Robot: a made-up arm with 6 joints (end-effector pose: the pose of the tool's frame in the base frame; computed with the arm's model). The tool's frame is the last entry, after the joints. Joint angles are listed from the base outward.
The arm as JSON. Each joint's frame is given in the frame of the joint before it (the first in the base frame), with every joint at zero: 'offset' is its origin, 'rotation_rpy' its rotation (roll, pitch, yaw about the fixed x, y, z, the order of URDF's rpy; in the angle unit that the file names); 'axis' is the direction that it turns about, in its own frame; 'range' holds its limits. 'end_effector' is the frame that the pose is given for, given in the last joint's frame.
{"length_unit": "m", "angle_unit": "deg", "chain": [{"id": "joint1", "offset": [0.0, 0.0, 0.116], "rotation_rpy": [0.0, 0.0, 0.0], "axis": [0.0, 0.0, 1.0], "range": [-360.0, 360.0]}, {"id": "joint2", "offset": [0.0, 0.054, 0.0], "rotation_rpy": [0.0, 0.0, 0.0], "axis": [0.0, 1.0, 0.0], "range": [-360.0, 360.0]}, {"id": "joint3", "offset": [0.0, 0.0, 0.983], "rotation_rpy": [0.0, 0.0, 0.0], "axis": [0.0, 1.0, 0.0], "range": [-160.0, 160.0]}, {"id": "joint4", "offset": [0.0, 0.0, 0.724], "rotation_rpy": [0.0, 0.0, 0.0], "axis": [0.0, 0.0, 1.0], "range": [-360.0, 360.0]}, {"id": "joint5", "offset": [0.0, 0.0, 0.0], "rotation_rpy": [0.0, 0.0, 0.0], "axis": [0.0, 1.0, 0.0], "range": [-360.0, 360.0]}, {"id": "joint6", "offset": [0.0, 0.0, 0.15], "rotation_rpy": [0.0, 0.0, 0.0], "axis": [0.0, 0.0, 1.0], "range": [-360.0, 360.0]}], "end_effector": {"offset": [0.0, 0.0, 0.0], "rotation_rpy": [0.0, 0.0, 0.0]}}
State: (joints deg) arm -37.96 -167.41 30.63 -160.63 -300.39 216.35
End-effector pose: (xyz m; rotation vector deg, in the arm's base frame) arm -0.5239 0.4228 -1.5099 111.47 118.32 -22.11
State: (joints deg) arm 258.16 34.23 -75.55 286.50 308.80 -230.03
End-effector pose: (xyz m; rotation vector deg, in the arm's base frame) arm 0.1650 -0.0223 1.5211 -64.03 38.46 -57.01
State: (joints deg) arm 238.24 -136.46 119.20 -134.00 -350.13 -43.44
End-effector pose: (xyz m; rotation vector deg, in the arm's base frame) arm 0.5317 0.7915 0.2307 -18.37 18.90 60.86
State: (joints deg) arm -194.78 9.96 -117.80 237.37 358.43 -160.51
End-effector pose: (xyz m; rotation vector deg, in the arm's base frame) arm 0.6260 -0.2246 0.8186 -84.51 88.45 -78.29
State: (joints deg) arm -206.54 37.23 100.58 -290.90 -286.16 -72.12
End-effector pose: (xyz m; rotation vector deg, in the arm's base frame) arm -1.0423 0.3098 0.2968 118.19 4.19 -30.49
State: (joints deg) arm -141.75 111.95 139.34 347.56 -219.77 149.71
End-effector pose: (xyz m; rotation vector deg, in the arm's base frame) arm -0.2190 -0.2151 -0.3580 9.12 -31.86 14.87
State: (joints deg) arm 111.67 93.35 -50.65 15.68 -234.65 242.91
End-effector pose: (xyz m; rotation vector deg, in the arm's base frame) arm -0.6348 1.3619 0.4470 -145.04 -82.40 16.43
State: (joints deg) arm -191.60 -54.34 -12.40 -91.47 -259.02 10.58
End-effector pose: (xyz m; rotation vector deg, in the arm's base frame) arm 1.4284 -0.1981 0.9602 -11.07 126.32 114.02
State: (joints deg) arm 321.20 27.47 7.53 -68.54 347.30 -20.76
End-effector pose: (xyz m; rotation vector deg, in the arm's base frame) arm 0.7878 -0.5247 1.7080 -28.33 27.44 -120.49
